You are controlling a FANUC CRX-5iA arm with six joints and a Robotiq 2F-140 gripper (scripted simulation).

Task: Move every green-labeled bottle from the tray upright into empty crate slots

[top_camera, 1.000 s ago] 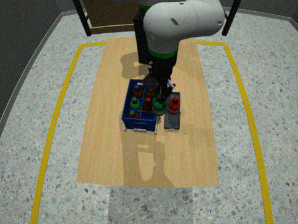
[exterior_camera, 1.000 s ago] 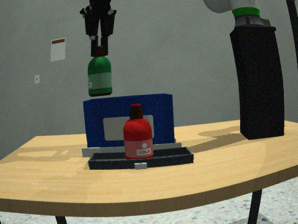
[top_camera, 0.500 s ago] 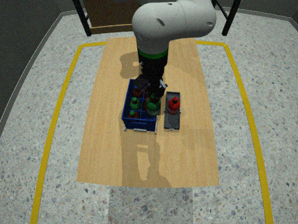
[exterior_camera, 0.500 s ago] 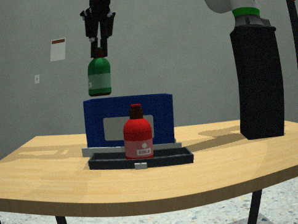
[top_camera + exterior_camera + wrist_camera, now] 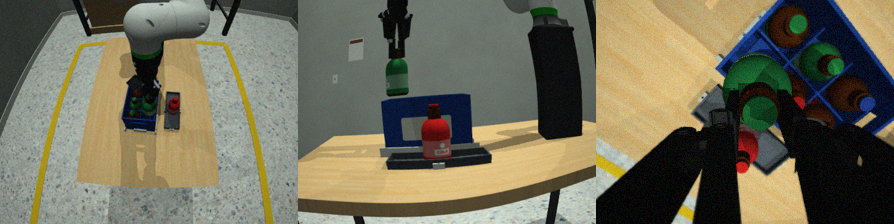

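My hand is 26 cm above the blue crate, 10 cm past it and 4 cm to the left of it. The rest, counted from my hand: red cola bottle: 26 cm below, 16 cm to the left, 7 cm behind; then tray: 33 cm below, 16 cm to the left, 8 cm behind.
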